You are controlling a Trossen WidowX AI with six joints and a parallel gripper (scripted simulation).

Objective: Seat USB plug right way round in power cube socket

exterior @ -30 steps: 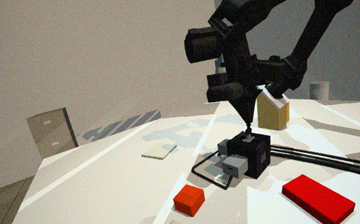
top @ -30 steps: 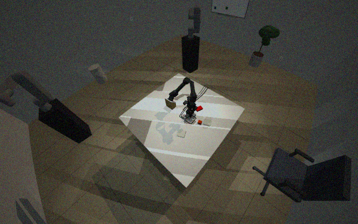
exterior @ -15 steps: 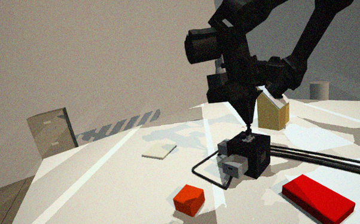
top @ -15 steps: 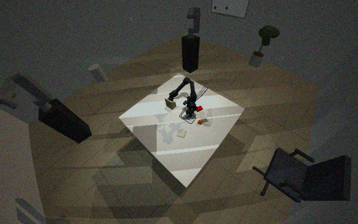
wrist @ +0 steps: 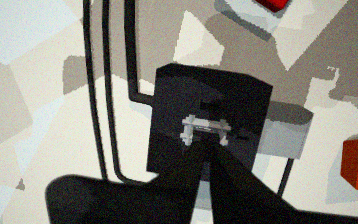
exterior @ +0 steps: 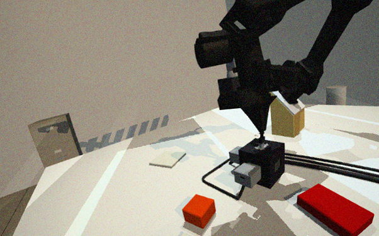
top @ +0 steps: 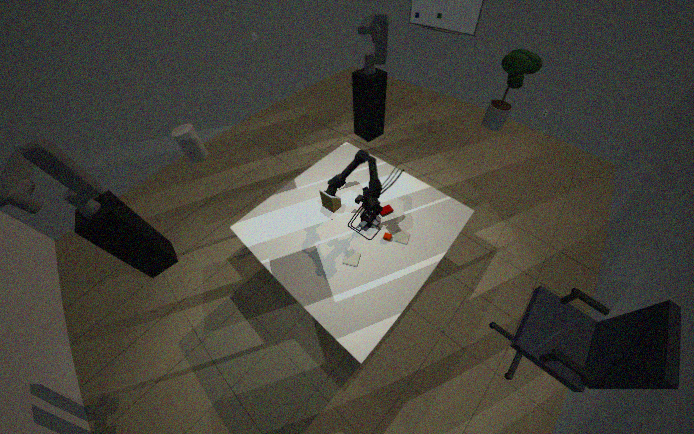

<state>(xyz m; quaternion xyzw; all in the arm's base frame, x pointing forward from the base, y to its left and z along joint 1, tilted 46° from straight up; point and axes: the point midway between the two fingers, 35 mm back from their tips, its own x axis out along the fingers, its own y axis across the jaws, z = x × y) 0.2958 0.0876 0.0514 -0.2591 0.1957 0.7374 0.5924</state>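
Now: the USB plug 2 cm below my gripper tip. Round my gripper tip: red flat block (2 cm ahead, 15 cm to the left, 10 cm below); then orange cube (18 cm ahead, 10 cm below); then grey-framed socket (4 cm below).
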